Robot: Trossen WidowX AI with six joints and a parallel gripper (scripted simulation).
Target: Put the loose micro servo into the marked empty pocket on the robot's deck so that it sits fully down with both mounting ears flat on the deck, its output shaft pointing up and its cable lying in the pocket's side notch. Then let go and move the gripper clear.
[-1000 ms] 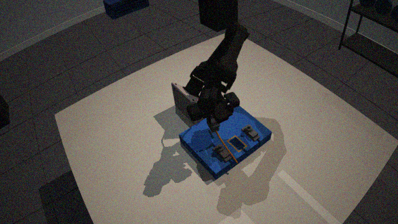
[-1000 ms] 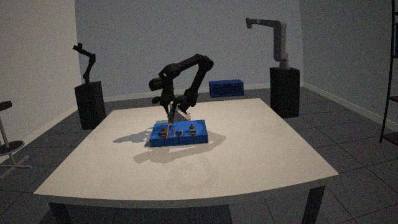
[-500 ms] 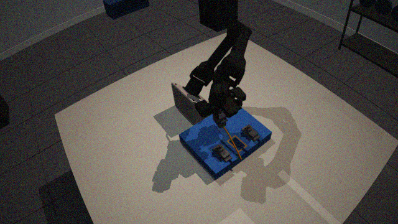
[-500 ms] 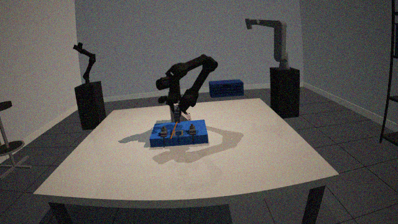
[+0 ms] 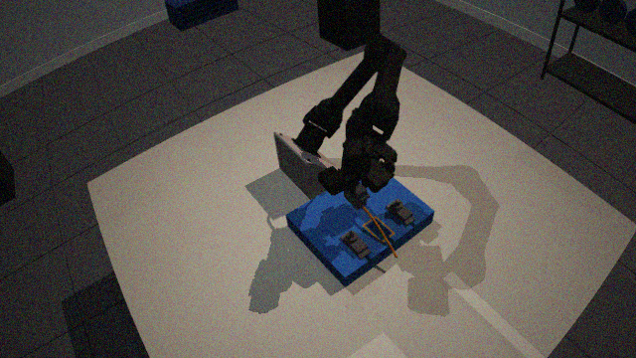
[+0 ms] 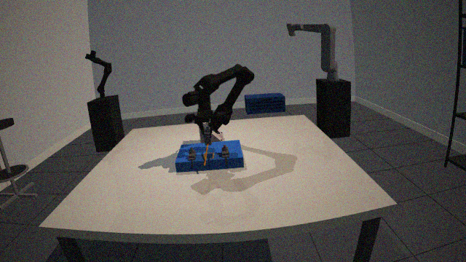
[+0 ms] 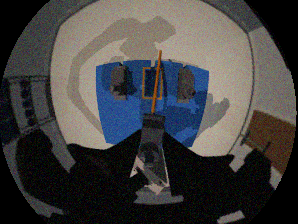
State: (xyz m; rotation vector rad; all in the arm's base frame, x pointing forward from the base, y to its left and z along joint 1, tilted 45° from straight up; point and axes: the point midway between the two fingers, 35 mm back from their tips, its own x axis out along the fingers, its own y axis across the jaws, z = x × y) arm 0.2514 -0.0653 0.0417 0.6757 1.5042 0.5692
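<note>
Now: the blue deck 10 cm below my gripper tip and 3 cm behind it.
</note>
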